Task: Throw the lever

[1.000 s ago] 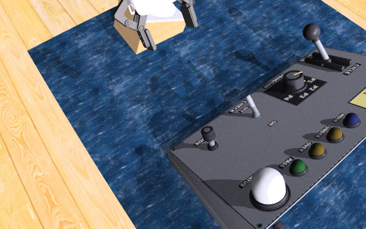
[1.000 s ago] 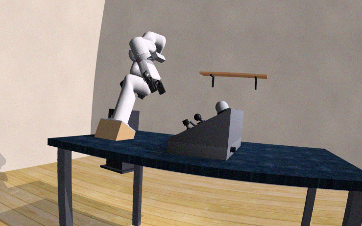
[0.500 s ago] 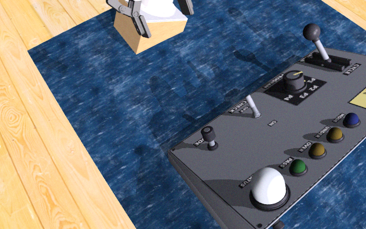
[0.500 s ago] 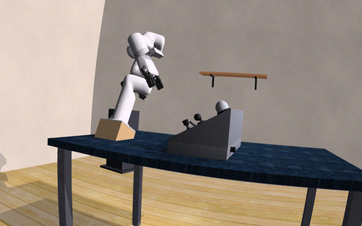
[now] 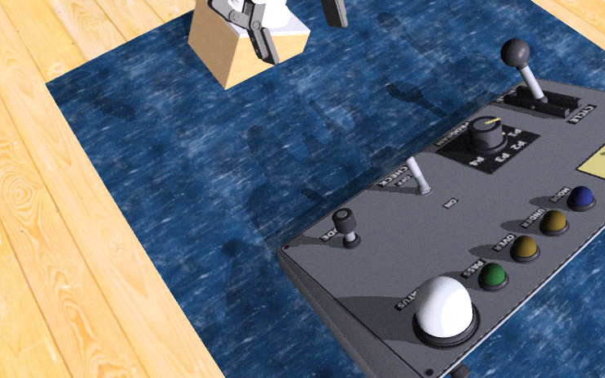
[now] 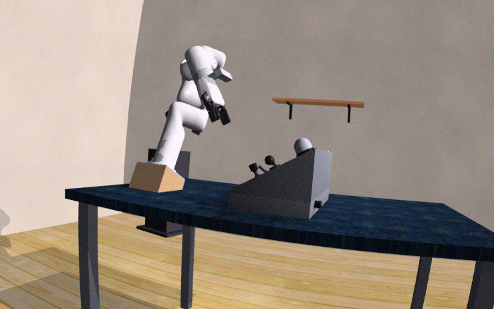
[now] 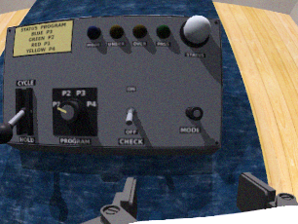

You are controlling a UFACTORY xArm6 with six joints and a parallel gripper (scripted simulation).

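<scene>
The lever is 7 cm ahead of my hand, 32 cm to the left of it and 15 cm below it. The rest, counted from my hand: grey sloped console (16 cm ahead, 16 cm to the left, 18 cm below); then mode knob (16 cm ahead, 3 cm to the right, 15 cm below); then check toggle (14 cm ahead, 9 cm to the left, 16 cm below).
</scene>
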